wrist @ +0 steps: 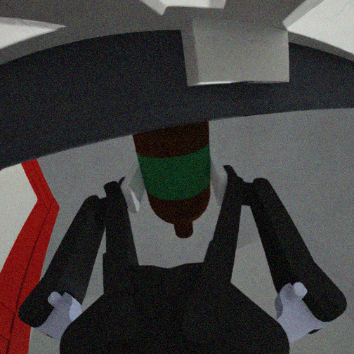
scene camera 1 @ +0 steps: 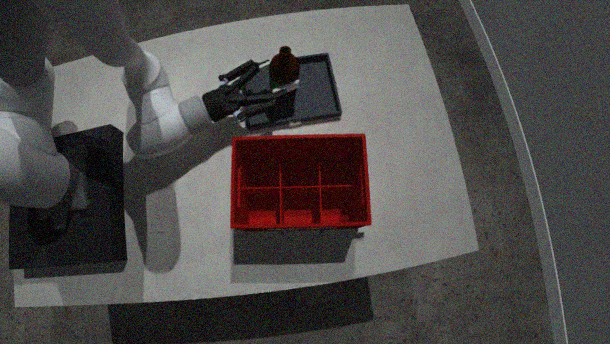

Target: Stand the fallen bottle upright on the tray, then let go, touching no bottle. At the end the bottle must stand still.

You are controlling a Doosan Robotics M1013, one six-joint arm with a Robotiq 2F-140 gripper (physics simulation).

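Frame: origin at the arm's base, x ahead, y left, z up, level; metres.
Seen in the pictures: arm's base, origin of the base link: [scene camera 1: 62,183].
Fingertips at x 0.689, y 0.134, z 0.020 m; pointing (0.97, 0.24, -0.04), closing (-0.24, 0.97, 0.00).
Observation:
Offsets run from my fingertips to a thing's middle. "spot": to the spot under its first point. Level surfaces: height alone.
The dark brown bottle {dx -0.018, dy -0.005, dz +0.024 m} [scene camera 1: 284,67] [wrist: 174,175] with a green label stands about upright over the left part of the dark tray {spot: dx +0.109, dy -0.036, dz -0.064 m} [scene camera 1: 334,86] [wrist: 95,95], neck up in the scene view. In the wrist view its neck points down the picture, and its base end is hidden behind the dark tray wall. My gripper [scene camera 1: 281,75] [wrist: 175,162] reaches in sideways from the left and is shut on the bottle, with one pale fingertip pad on each side of the label. Whether the base touches the tray floor cannot be seen.
A red crate {spot: dx +0.082, dy -0.346, dz +0.086 m} [scene camera 1: 368,190] [wrist: 40,220] with inner dividers stands in front of the tray, near its front wall. A pale block [wrist: 237,55] shows against the tray wall in the wrist view. The robot's dark base block [scene camera 1: 107,200] is at the left of the pale table {dz -0.090 m} [scene camera 1: 415,165].

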